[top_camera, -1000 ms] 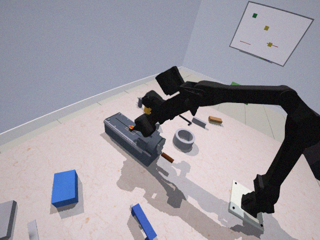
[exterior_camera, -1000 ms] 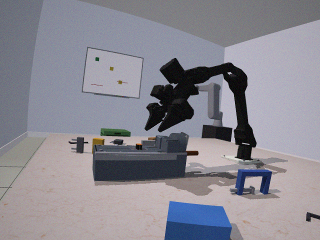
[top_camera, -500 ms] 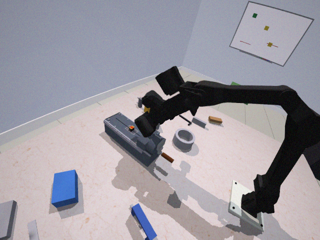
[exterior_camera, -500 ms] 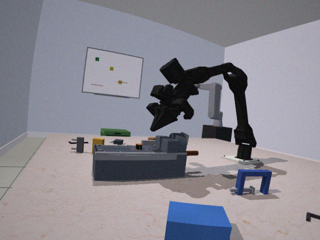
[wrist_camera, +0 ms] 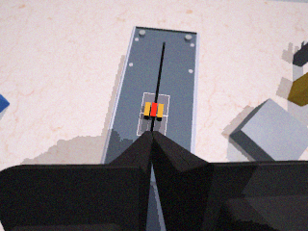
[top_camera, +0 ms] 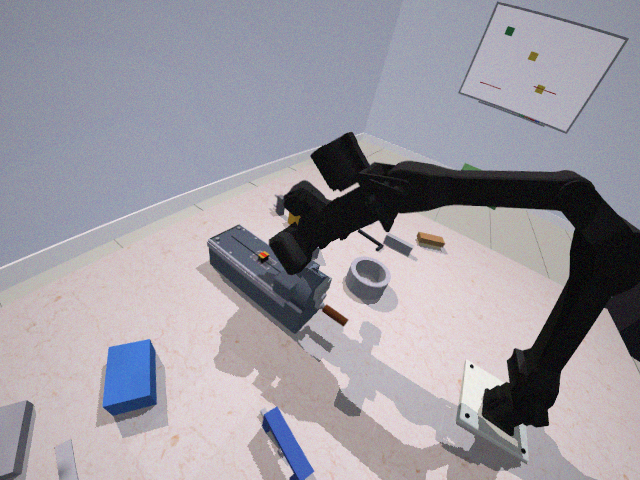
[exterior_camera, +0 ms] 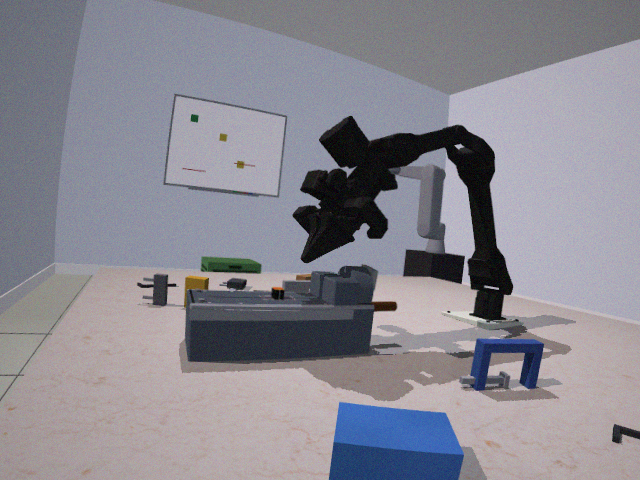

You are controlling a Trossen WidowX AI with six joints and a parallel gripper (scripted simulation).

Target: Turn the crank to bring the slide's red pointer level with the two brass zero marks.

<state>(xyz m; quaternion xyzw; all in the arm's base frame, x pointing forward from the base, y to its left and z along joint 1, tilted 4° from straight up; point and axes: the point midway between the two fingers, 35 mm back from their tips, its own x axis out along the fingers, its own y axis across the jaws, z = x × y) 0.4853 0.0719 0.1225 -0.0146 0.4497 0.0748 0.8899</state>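
The red pointer is 40 mm ahead of my gripper tip and 50 mm below it. From my gripper tip the other things lie so: brown crank handle: 150 mm behind, 70 mm below; then yellow block: 130 mm ahead, 230 mm to the right, 100 mm below; then grey block: 50 mm ahead, 160 mm to the right, 110 mm below.
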